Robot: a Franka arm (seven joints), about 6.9 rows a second.
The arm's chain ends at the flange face. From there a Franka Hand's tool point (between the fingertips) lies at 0.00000 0.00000 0.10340 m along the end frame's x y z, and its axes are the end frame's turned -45 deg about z.
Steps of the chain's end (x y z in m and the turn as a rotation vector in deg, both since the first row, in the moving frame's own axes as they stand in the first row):
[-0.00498 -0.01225 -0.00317 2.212 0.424 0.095]
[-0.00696 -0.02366 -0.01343 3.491 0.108 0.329]
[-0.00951 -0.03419 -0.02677 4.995 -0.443 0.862]
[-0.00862 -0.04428 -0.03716 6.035 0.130 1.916]
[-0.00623 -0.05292 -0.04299 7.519 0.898 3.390]
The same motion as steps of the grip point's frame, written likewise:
[0.00851 -0.01446 -0.00325 1.264 1.864 0.095]
[0.01641 -0.02595 -0.01362 2.392 2.545 0.329]
[0.02330 -0.03779 -0.02717 3.845 3.219 0.862]
[0.03319 -0.04479 -0.03773 4.175 4.359 1.916]
[0.04397 -0.04993 -0.04389 4.682 5.952 3.390]

